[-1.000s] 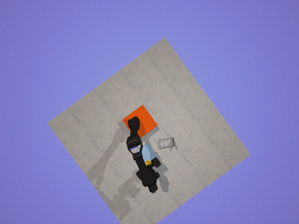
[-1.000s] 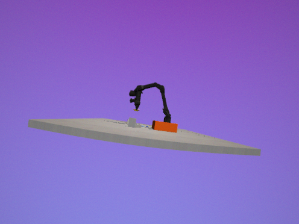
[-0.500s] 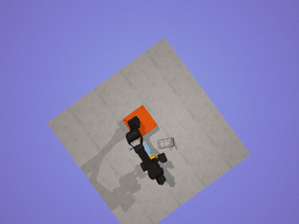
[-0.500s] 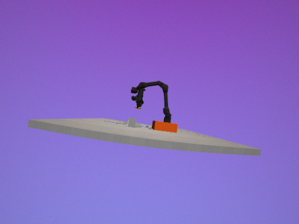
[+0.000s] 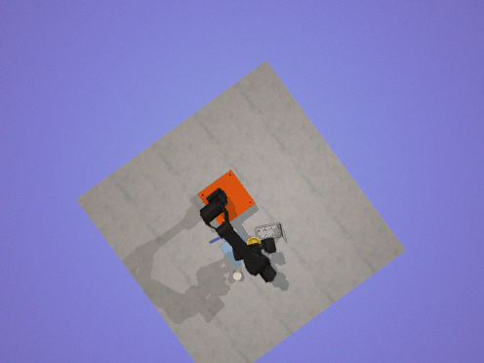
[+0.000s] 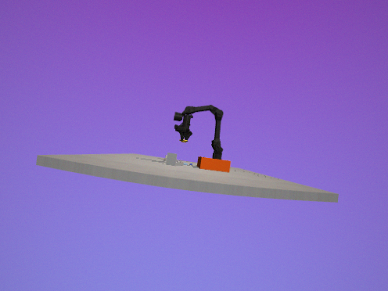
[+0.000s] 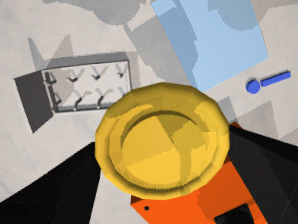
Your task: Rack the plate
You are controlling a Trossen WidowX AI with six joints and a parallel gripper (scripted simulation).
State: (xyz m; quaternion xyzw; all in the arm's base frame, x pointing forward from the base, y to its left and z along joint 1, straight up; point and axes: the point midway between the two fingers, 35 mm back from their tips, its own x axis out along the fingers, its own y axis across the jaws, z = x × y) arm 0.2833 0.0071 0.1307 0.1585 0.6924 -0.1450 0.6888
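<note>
The grey dish rack lies 4 cm ahead of my gripper tip, 9 cm to the left of it and 15 cm below it. Also, from my gripper tip: light blue mat (1 cm ahead, 12 cm to the right, 17 cm below); then blue utensil (10 cm behind, 16 cm to the right, 17 cm below); then yellow plate (1 cm above).
</note>
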